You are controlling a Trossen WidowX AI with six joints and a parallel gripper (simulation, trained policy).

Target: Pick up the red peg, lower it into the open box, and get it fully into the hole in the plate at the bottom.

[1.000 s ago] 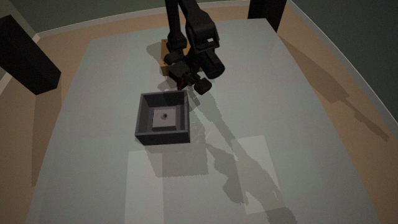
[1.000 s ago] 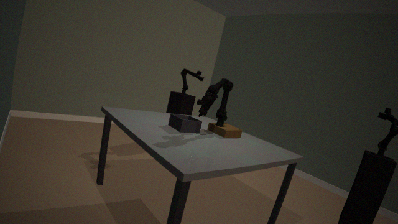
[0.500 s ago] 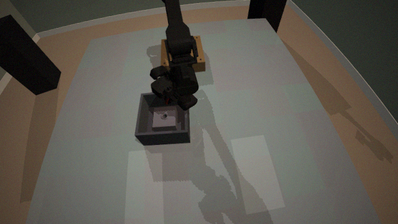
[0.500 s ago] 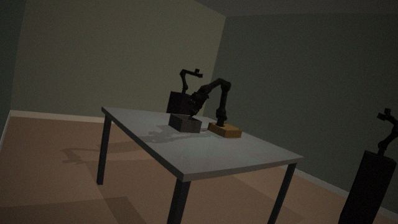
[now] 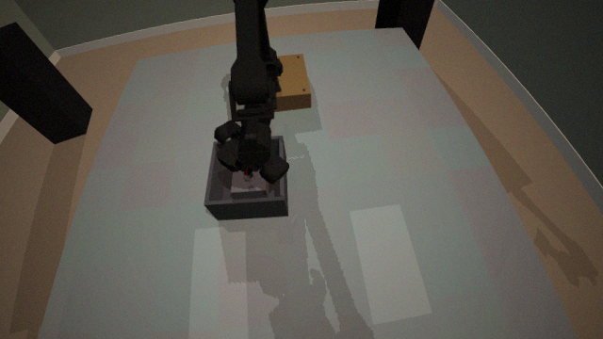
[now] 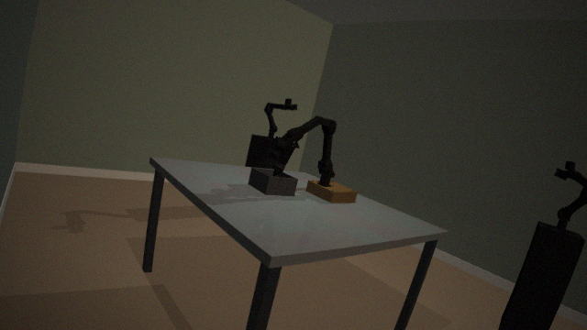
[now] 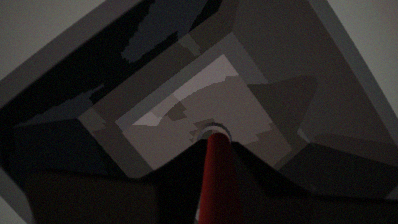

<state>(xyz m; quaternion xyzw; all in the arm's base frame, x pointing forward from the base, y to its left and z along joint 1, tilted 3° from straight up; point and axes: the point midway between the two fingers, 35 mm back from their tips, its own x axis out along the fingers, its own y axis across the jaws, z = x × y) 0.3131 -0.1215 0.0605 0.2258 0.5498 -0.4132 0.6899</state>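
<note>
My gripper tip is now 3 cm below the red peg and 1 cm to the right of it. Round my gripper tip: dark box: 6 cm below; plate: 4 cm below.
</note>
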